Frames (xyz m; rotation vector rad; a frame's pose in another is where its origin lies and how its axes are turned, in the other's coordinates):
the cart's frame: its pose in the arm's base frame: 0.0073 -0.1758 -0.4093 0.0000 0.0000 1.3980
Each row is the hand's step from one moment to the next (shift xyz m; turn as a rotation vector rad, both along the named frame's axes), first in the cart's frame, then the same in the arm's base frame.
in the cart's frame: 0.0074 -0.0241 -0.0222 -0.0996 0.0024 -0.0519
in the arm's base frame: 0.0250 0.0031 -0.0222 -0.0195 -0.0977 -0.0519
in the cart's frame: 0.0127 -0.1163 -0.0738 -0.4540 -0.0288 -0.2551
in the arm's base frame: 0.1168 -0.0075 -0.0738 -0.0497 -0.4522 -0.2551
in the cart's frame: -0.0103 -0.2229 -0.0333 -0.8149 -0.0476 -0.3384
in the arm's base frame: 0.2178 -0.0485 -0.0333 -0.0932 -0.8109 -0.3384
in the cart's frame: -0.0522 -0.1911 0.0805 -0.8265 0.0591 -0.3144
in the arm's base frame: 0.1793 -0.0843 0.0805 -0.2003 -0.8040 -0.3144
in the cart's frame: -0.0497 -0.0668 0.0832 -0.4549 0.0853 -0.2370
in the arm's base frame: 0.0573 -0.0604 0.0832 -0.1622 -0.4335 -0.2370
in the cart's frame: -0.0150 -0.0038 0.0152 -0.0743 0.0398 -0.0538
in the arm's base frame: 0.0012 -0.0154 0.0152 -0.0520 -0.0664 -0.0538
